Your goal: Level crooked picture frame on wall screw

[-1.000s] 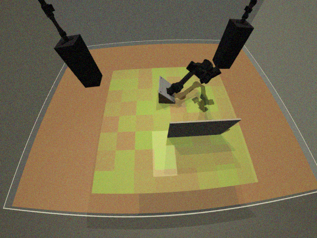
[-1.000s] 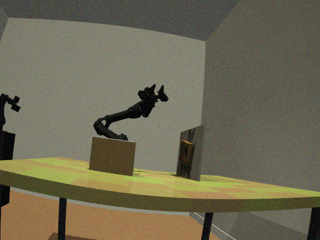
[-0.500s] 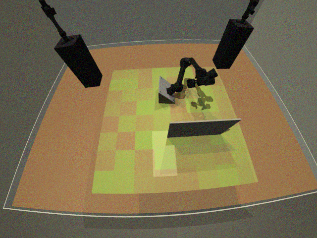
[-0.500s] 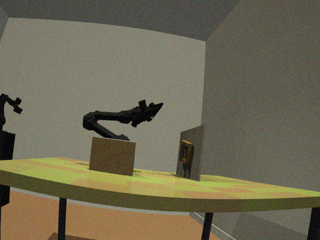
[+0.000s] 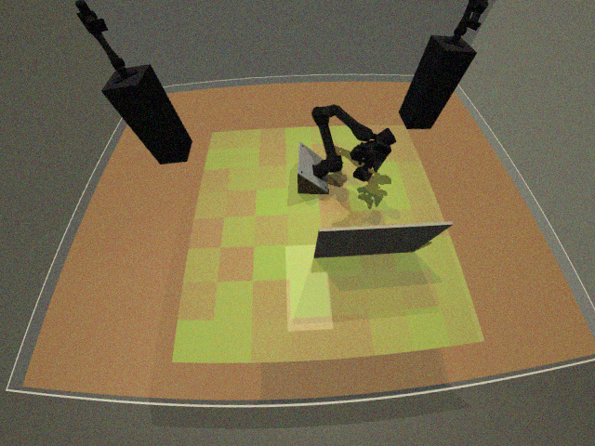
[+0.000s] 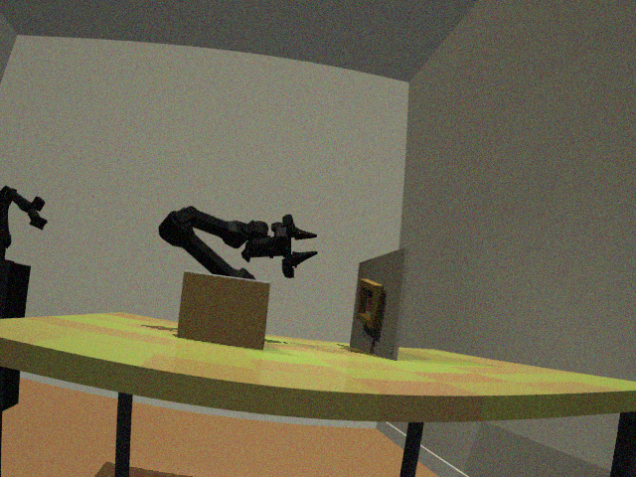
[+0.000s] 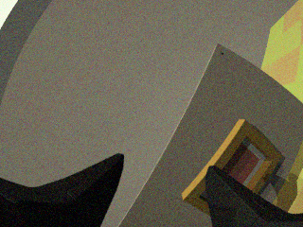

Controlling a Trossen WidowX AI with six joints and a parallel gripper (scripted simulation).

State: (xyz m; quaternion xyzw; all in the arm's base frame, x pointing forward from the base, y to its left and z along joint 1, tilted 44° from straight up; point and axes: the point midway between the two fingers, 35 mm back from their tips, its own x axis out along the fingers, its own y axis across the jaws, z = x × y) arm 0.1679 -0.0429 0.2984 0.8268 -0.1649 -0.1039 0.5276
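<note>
The picture frame is 190 mm ahead of my gripper tip and 160 mm below it. The rest, counted from my gripper tip: grey wall panel (200 mm ahead, 20 mm to the left, 160 mm below).
</note>
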